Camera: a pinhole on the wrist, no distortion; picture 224 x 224 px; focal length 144.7 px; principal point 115.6 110.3 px. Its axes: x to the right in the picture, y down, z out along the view. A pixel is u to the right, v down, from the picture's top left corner.
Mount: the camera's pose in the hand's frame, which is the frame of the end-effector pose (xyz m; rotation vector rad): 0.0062 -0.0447 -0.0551 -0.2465 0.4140 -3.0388
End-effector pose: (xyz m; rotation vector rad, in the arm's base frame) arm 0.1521 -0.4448 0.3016 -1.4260 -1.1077 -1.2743
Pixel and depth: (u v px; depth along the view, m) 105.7 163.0 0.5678
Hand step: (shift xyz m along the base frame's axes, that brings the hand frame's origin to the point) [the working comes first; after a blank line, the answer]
In the camera's frame: -0.0388 0.2068 0.5678

-0.2887 0.4981 0.1415
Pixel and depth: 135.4 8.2 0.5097
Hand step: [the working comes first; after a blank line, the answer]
In the camera's frame: 0.0697 -0.3596 0.5097

0.2627 0.4949 -0.0373
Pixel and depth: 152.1 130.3 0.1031
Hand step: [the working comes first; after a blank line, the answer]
In the camera's frame: 0.0260 0.0143 0.1031

-0.0775 0.0591 0.0005
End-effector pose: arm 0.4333 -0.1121 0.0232 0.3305 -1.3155 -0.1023
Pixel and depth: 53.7 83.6 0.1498
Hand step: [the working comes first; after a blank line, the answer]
In the camera's frame: -0.0641 -0.0276 0.1498

-0.0523 -0.0885 0.0897
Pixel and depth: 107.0 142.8 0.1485
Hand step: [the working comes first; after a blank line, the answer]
In the camera's frame: -0.0088 0.0334 0.1485

-0.0494 -0.1331 0.0206
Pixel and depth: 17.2 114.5 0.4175
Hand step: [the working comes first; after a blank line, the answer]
In the camera's frame: -0.2839 0.0121 0.4175

-0.1776 -0.2793 0.3533
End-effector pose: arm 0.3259 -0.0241 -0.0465 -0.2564 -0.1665 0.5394
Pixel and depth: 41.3 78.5 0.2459
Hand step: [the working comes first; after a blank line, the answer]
In the camera's frame: -0.1263 -0.0540 0.2459

0.1265 0.0854 0.1947
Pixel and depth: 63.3 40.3 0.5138
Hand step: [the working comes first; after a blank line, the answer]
In the camera's frame: -0.1857 -0.2486 0.5138

0.0809 0.2954 0.4535
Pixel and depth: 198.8 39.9 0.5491
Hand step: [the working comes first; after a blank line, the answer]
In the camera's frame: 0.3157 -0.2672 0.5491

-0.3412 0.0323 0.5280
